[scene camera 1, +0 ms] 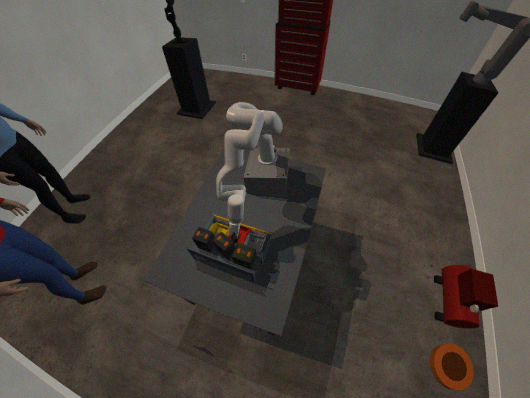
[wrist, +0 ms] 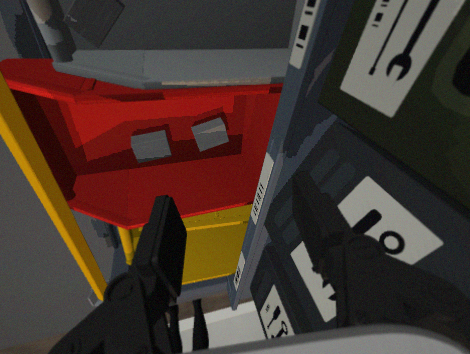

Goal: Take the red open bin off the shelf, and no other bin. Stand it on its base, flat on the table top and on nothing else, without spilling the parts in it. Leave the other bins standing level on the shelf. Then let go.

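Places are measured from the arm's base along level axes (x right, y ahead, z up), in centimetres.
Pixels of known places: gripper, fingertip midpoint: (scene camera 1: 235,237) (wrist: 235,203); arm's base, origin of the base link: (scene camera 1: 267,158).
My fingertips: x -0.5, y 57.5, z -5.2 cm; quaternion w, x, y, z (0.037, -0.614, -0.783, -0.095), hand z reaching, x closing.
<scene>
Ahead of a thing's pixels: the offset from my fingertips to its top centre. "spot": to the spot under its first point. Level surfaces: height alone.
The red open bin @(dx +0.8, dy -3.6, dz -4.2 cm) (scene camera 1: 243,235) (wrist: 165,185) sits in the shelf @(spot: dx +1.4, dy +16.4, dz +0.4 cm) (scene camera 1: 220,263) between the yellow bin @(dx +12.9, dy -0.5, dz -4.8 cm) (scene camera 1: 215,229) (wrist: 215,252) and the grey bin @(dx -9.7, dy -0.8, dz -4.8 cm) (scene camera 1: 256,241) (wrist: 200,67). Two grey block-like parts @(spot: dx +2.3, dy -4.6, dz -10.0 cm) (wrist: 151,146) @(spot: dx +1.6, dy +0.7, dz -10.3 cm) (wrist: 210,134) lie inside it. My gripper (scene camera 1: 234,237) (wrist: 235,203) is open and empty, pointing down over the shelf. In the wrist view one fingertip shows by the red bin's near side wall, where it meets the yellow bin, and the other shows past the labelled shelf rail, over the cases. Whether either finger touches anything cannot be told.
A yellow bar @(dx +1.6, dy -11.5, dz -5.9 cm) (wrist: 45,185) runs along one side of the shelf. Dark cases @(dx +13.8, dy +8.1, dz +9.3 cm) (scene camera 1: 203,238) @(dx +2.0, dy +8.0, dz +10.5 cm) (scene camera 1: 223,242) and a green case @(dx -9.3, dy +9.1, dz +7.0 cm) (scene camera 1: 244,254) (wrist: 400,150) stand along the other side, close to one finger. The shelf stands on the grey table @(dz -12.9 cm) (scene camera 1: 260,305).
</scene>
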